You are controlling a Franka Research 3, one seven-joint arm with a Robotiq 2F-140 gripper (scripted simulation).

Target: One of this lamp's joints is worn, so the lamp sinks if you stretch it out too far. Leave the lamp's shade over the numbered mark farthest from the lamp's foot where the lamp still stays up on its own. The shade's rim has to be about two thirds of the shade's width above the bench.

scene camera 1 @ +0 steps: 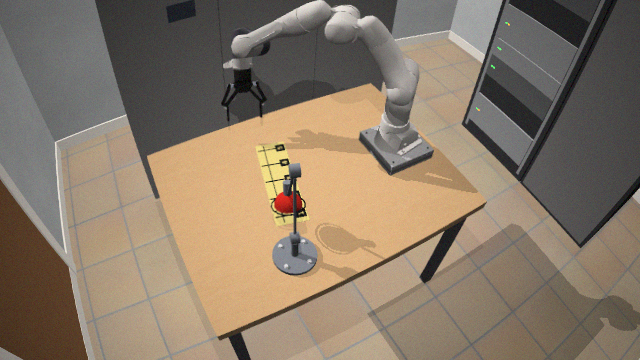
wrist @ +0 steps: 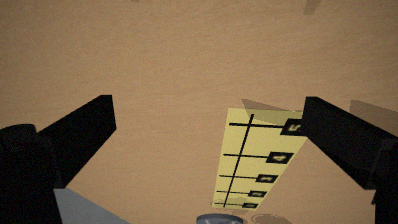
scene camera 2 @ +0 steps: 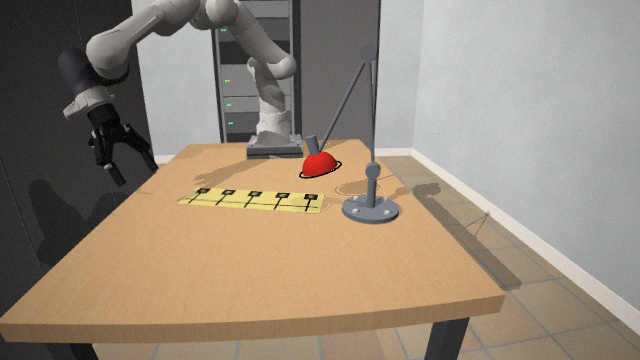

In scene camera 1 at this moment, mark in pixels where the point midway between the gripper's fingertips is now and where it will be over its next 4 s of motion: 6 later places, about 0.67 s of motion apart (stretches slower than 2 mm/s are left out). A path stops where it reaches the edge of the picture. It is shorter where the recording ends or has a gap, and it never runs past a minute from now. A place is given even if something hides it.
My gripper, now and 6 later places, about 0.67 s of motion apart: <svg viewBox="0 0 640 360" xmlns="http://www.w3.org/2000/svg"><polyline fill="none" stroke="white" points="244,118 251,123 258,128 267,131 277,132 287,144 290,162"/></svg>
